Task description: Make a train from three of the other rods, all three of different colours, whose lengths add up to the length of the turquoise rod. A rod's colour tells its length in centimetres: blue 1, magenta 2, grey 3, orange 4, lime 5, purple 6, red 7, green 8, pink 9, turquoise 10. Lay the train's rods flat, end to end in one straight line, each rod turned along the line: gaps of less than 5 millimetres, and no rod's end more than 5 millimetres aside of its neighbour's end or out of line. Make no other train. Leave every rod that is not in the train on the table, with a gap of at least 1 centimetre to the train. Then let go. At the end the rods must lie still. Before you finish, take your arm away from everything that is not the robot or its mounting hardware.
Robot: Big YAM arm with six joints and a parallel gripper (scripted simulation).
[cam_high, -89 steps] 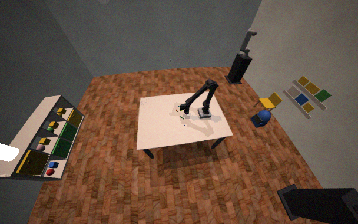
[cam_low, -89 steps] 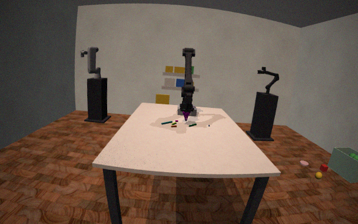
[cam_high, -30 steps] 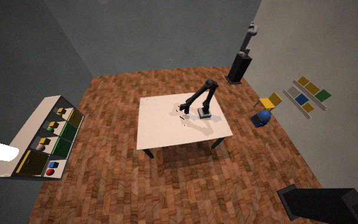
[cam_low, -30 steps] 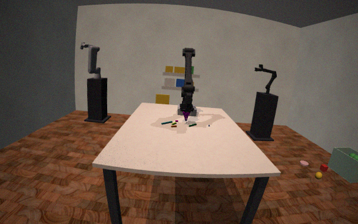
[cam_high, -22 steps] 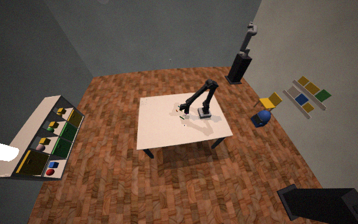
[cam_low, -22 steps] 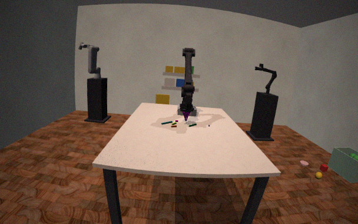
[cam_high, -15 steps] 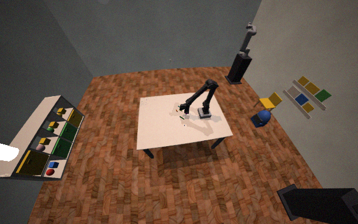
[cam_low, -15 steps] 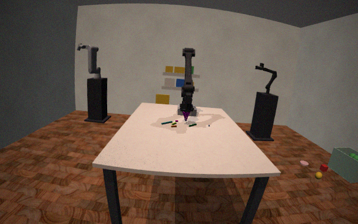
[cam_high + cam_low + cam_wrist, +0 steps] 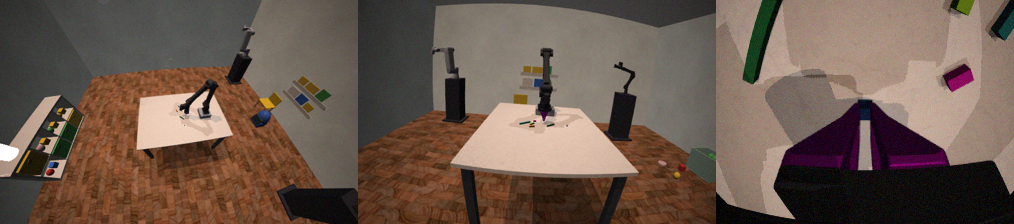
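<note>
My hand is 13 cm short of the orange rod, 9 cm to the left of it and 2 cm above it. The rest, counted from my hand: magenta rod: 7 cm to the right, 2 cm below; then lime rod: 7 cm ahead, 9 cm to the right, 2 cm below; then green rod: 7 cm ahead, 5 cm to the left, 2 cm below.
</note>
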